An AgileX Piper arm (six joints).
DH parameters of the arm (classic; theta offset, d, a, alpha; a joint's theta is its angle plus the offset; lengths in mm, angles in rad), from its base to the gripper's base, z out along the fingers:
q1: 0 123 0 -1.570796
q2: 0.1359 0 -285.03 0
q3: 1.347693 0 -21.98 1.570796
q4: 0 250.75 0 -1.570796
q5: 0 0 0 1.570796
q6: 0 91 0 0
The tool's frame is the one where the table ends.
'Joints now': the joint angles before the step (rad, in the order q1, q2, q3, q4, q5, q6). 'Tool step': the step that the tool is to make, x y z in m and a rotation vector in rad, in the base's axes. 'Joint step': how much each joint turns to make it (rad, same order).
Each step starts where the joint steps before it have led.
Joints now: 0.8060 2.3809 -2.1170 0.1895 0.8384 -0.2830
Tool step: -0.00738 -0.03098 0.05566 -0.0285 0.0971 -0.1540
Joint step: -0.0283 -0.1271 0.0033 -0.0500 0.1904 0.1896
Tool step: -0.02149 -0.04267 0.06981 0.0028 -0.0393 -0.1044
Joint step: -0.0211 -0.2118 0.0951 -0.0762 0.0777 0.1045
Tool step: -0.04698 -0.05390 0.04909 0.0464 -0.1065 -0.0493
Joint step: -0.0045 -0.3082 0.2865 -0.0642 -0.0889 0.0447
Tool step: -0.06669 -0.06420 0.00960 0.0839 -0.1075 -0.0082
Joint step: 0.0000 -0.3677 0.4095 -0.0197 -0.1775 0.0116
